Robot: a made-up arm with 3 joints. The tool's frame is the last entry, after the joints.
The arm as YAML. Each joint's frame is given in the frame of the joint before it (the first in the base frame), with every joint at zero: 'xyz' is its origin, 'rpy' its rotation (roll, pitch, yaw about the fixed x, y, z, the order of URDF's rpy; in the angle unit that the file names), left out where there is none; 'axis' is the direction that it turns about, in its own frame. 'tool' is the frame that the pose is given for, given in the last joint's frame.
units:
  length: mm
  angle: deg
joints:
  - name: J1
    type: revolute
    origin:
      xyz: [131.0, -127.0, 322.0]
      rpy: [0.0, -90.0, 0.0]
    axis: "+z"
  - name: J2
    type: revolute
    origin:
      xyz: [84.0, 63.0, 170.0]
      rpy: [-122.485, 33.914, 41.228]
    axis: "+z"
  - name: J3
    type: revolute
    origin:
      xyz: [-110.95, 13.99, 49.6]
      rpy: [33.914, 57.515, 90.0]
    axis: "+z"
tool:
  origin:
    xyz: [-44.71, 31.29, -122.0]
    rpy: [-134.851, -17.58, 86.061]
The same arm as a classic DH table. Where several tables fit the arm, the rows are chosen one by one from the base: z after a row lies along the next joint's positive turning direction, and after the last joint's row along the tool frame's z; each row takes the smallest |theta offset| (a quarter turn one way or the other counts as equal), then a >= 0, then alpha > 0; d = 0 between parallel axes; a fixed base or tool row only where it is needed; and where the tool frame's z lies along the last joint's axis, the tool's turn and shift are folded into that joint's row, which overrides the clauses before.
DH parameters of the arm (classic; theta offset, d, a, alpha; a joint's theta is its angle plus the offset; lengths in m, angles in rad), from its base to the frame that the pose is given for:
base (fixed): -1.5708 0.322 0.127 1.5708
J1: -0.5099 0.0178 -0.096 2.0328
J2: 0 0.031 0.0955 1.1088
J3: -0.0193 -0.139 0.0135 -2.3081
tool (fixed): -0.4203 0.0714 0 0

